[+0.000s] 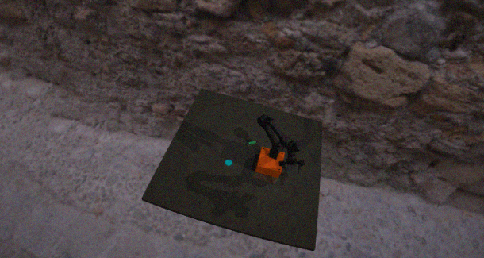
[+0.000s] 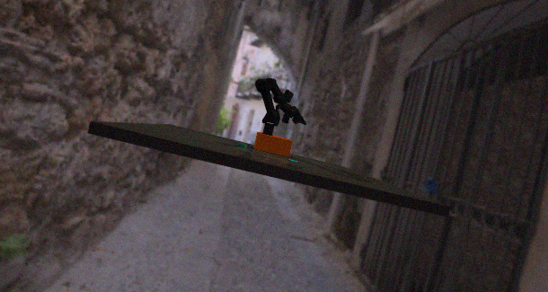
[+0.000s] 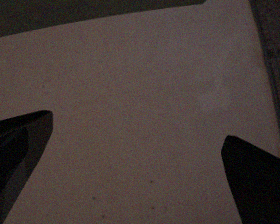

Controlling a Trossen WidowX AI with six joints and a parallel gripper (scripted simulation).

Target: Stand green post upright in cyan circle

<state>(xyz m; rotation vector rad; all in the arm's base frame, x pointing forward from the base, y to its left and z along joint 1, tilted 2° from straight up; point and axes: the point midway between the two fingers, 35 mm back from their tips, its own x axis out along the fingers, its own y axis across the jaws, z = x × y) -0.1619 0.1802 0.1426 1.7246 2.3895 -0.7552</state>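
Right now my gripper tip is 38 cm short of the green post, 32 cm to the left of it and 23 cm above it. From my gripper tip the other things lie so: cyan circle: 49 cm ahead, 23 cm below, 5 cm to the right.
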